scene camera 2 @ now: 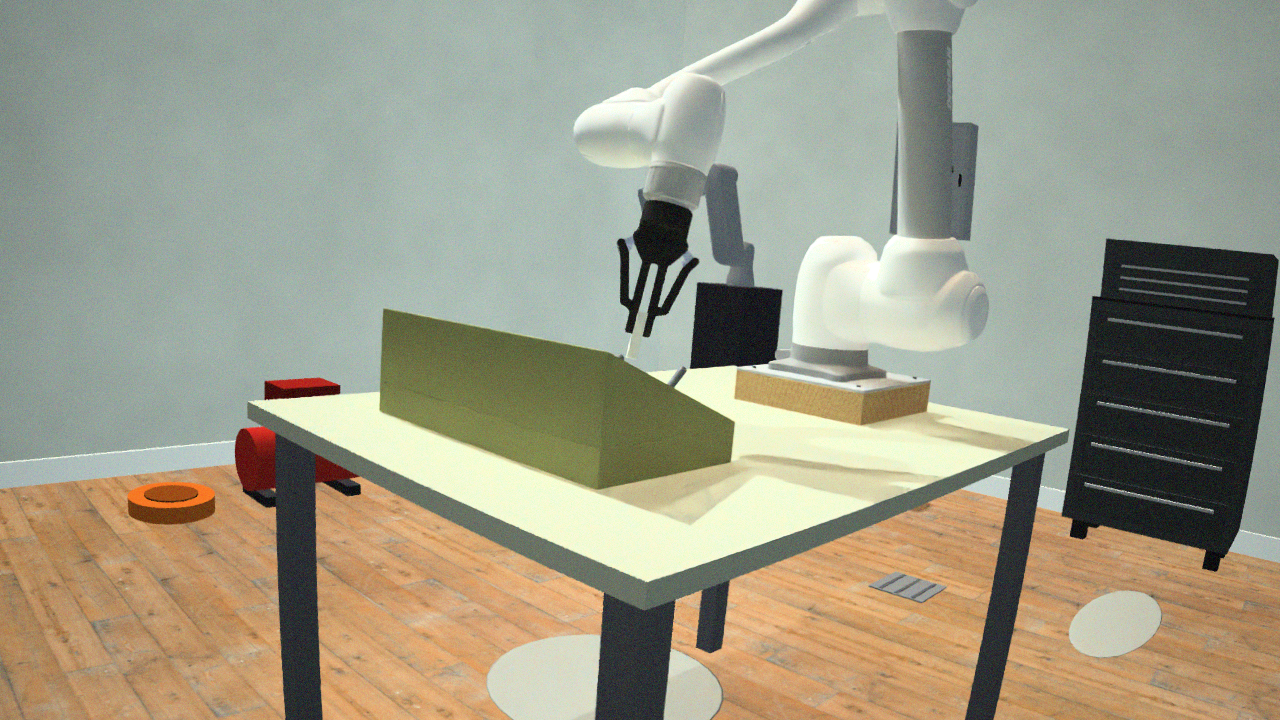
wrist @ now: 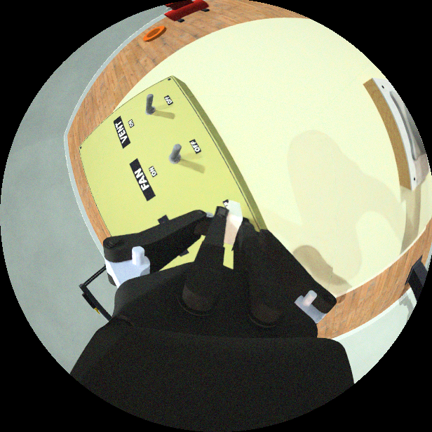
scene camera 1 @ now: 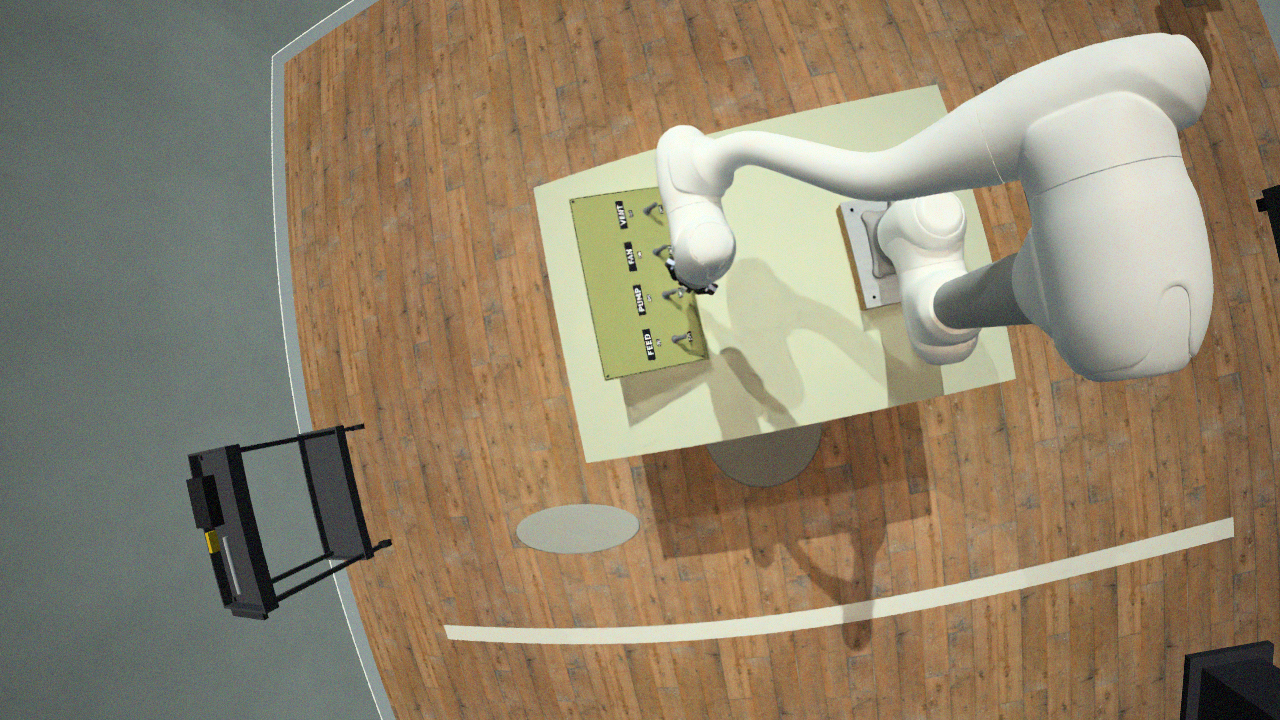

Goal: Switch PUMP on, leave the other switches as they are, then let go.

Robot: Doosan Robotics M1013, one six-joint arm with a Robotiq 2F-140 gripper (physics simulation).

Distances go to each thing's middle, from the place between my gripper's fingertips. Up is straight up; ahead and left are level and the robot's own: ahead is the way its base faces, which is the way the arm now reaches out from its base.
Now: the sloped switch panel (scene camera 2: pixel 583 414) 13 cm ahead of my hand, 5 cm to the right of it and 4 cm below it.
